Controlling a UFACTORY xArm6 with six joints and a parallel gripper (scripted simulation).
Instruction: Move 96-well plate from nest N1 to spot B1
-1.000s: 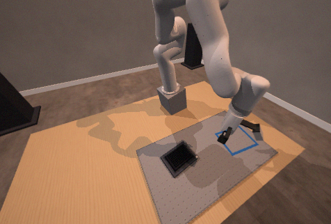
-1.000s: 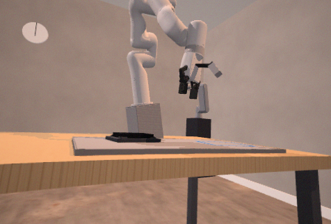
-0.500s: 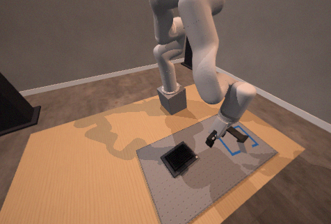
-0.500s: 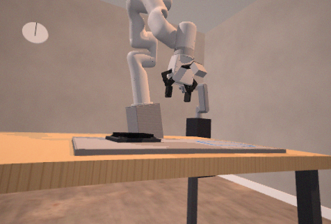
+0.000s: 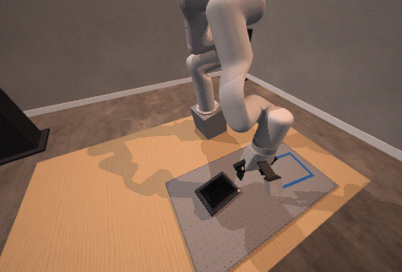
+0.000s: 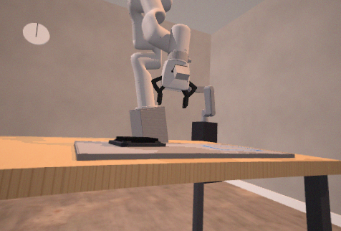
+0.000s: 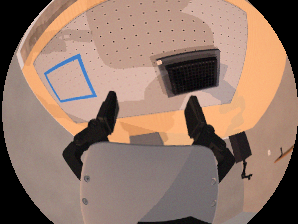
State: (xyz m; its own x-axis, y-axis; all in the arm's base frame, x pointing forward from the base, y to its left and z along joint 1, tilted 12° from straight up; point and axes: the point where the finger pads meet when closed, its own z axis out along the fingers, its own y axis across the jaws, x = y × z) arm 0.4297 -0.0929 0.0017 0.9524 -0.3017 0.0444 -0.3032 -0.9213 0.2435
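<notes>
The black 96-well plate is 60 mm behind my hand, 100 mm to the right of it and 130 mm below it. Also, from my hand: dark plate nest N1: 60 mm behind, 100 mm to the right, 150 mm below.
</notes>
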